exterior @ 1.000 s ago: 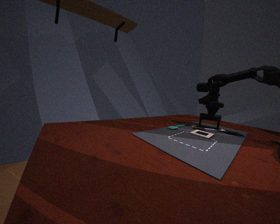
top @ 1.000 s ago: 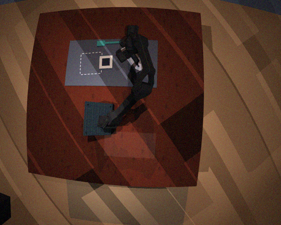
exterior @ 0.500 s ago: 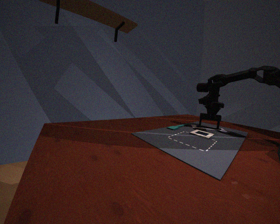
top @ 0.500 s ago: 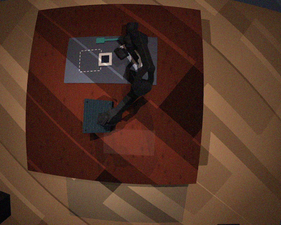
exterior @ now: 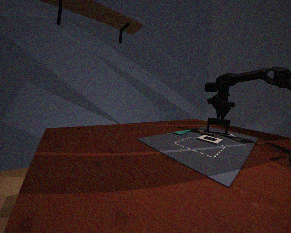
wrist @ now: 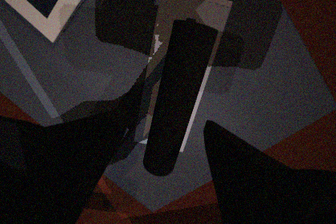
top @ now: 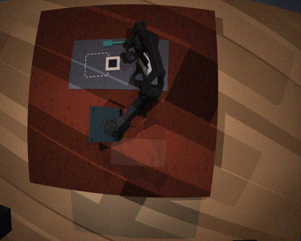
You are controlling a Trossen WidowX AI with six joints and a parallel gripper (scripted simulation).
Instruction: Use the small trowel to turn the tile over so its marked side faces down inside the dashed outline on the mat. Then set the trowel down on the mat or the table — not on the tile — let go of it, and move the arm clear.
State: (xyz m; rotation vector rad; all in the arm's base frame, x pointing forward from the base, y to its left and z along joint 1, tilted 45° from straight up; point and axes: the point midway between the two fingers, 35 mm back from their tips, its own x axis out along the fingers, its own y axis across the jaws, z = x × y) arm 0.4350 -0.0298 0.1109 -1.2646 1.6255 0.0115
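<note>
The trowel is 20 mm ahead of my gripper tip, 20 mm to the left of it and 50 mm below it. From my gripper tip the other things lie so: teal flat tool: 90 mm ahead, 190 mm to the left, 80 mm below; white tile: 50 mm behind, 180 mm to the left, 80 mm below; grey mat: 40 mm behind, 150 mm to the left, 110 mm below.
</note>
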